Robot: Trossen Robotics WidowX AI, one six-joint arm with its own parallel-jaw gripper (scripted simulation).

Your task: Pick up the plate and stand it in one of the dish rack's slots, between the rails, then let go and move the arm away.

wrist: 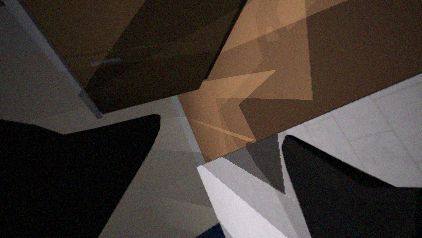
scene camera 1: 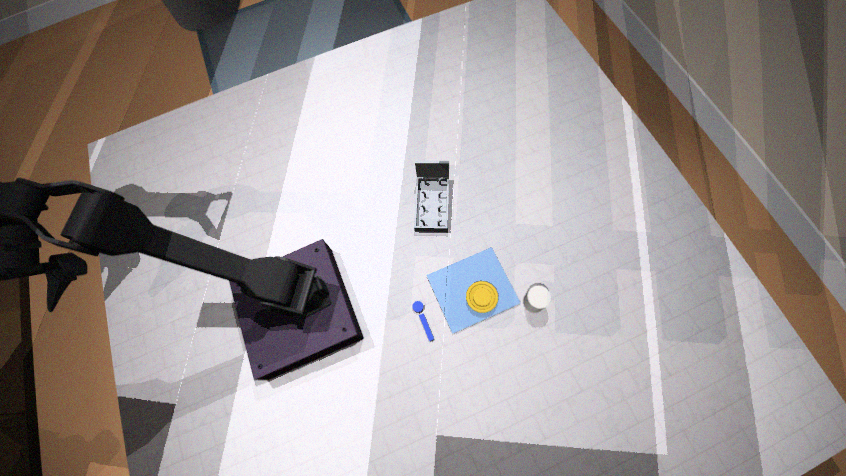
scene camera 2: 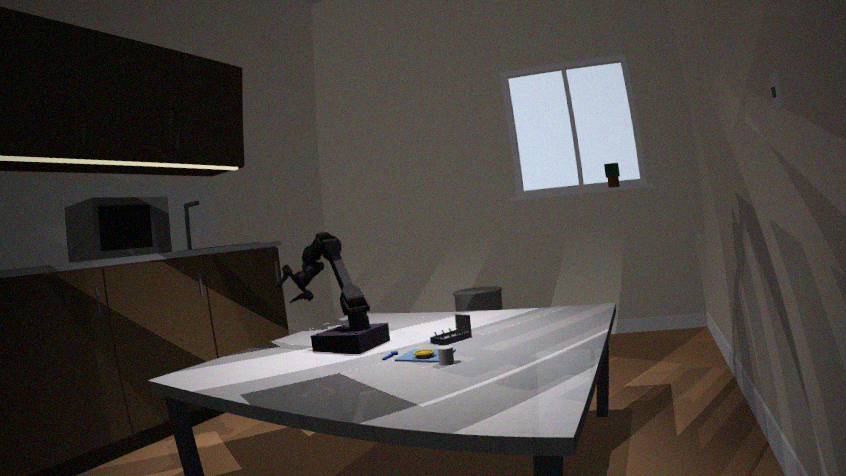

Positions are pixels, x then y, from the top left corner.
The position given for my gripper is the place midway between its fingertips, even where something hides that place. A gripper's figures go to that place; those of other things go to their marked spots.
My gripper [scene camera 1: 21, 317] is 0.98 m from the lens. A yellow plate [scene camera 1: 482, 297]: 0.80 m from the lens. A grey dish rack [scene camera 1: 432, 186]: 0.90 m from the lens. The marked spots on the yellow plate and the grey dish rack are 0.27 m apart.
